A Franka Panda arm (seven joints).
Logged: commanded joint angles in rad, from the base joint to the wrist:
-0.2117 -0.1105 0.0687 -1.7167 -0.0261 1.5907 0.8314
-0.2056 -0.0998 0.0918 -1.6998 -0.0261 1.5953 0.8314
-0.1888 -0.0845 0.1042 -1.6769 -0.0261 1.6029 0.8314
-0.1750 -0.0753 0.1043 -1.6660 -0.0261 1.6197 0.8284
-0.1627 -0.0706 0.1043 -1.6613 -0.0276 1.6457 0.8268
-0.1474 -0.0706 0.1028 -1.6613 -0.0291 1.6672 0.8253
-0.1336 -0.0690 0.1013 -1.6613 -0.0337 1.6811 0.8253
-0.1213 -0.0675 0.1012 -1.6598 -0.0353 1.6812 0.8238
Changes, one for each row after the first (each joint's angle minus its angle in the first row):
0.0061 0.0107 0.0231 0.0169 0.0000 0.0046 0.0000
0.0229 0.0260 0.0355 0.0398 0.0000 0.0122 0.0000
0.0367 0.0352 0.0356 0.0507 0.0000 0.0290 -0.0030
0.0490 0.0399 0.0356 0.0554 -0.0015 0.0550 -0.0046
0.0643 0.0399 0.0341 0.0554 -0.0030 0.0765 -0.0061
0.0781 0.0415 0.0326 0.0554 -0.0076 0.0904 -0.0061
0.0904 0.0430 0.0325 0.0569 -0.0092 0.0905 -0.0076

